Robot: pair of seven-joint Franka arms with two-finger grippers.
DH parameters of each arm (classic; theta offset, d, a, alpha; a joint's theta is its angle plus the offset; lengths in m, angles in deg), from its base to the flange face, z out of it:
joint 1: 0 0.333 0 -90
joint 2: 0 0 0 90
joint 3: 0 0.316 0.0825 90
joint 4: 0 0 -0.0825 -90
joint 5: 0 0.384 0 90
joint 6: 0 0 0.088 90
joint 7: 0 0.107 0 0
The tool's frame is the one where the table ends.
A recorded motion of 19 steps. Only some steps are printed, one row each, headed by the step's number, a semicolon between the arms.
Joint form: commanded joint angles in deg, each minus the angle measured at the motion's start. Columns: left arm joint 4, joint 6, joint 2, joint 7, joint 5, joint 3, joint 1; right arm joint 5, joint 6, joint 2, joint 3, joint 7, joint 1, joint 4.
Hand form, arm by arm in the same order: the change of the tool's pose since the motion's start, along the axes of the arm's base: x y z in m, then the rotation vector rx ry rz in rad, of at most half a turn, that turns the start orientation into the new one. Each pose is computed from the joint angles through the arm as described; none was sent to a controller.
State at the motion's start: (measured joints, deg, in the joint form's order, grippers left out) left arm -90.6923 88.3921 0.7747 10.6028 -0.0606 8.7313 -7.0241; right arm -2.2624 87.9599 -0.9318 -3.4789 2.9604 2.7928 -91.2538
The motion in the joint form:
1: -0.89 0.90 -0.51 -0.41 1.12 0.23 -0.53; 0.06 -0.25 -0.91 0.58 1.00 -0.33 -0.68
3: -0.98 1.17 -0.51 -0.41 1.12 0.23 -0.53; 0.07 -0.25 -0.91 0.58 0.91 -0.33 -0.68
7: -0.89 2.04 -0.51 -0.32 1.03 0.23 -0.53; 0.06 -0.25 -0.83 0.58 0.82 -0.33 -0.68
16: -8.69 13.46 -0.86 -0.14 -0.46 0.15 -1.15; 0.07 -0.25 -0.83 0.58 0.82 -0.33 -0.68
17: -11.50 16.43 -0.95 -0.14 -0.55 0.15 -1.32; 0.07 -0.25 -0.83 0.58 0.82 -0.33 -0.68
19: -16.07 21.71 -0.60 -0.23 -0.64 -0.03 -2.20; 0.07 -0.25 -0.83 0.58 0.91 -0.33 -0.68
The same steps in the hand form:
1: -0.0013 -0.0004 -0.0011 0.0188 -0.0085 0.0012; -0.0054 0.0023 0.0027 0.0010 -0.0003 -0.0132
3: -0.0008 -0.0004 -0.0014 0.0189 -0.0117 0.0012; -0.0054 0.0024 0.0027 0.0012 -0.0003 -0.0116
7: 0.0009 -0.0006 0.0006 0.0176 -0.0285 -0.0005; -0.0050 0.0024 0.0019 0.0010 0.0012 -0.0101
16: 0.0124 -0.0096 -0.0435 -0.0080 -0.0983 -0.0131; -0.0050 0.0024 0.0019 0.0012 0.0012 -0.0101
17: 0.0128 -0.0113 -0.0616 -0.0098 -0.1026 -0.0152; -0.0050 0.0024 0.0019 0.0012 0.0012 -0.0101
19: 0.0140 -0.0220 -0.0952 -0.0109 -0.1089 -0.0308; -0.0050 0.0024 0.0019 0.0011 0.0011 -0.0117

